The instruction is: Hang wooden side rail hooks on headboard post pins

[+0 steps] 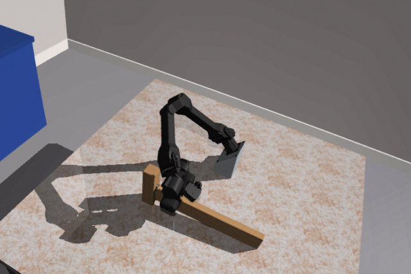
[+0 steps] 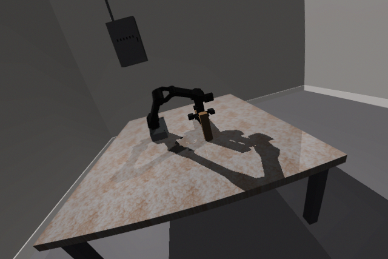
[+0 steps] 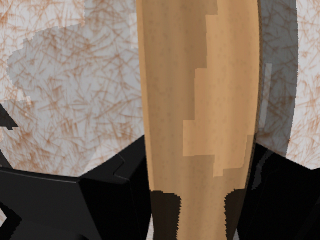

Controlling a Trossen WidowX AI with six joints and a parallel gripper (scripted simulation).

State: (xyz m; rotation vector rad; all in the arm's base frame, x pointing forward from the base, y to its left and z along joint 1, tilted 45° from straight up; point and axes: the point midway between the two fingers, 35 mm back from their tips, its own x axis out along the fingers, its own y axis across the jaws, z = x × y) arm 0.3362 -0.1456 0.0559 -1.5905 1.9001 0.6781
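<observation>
My gripper tip is now 110 mm to the left of the headboard post, 40 mm below it and 10 mm past it.
</observation>
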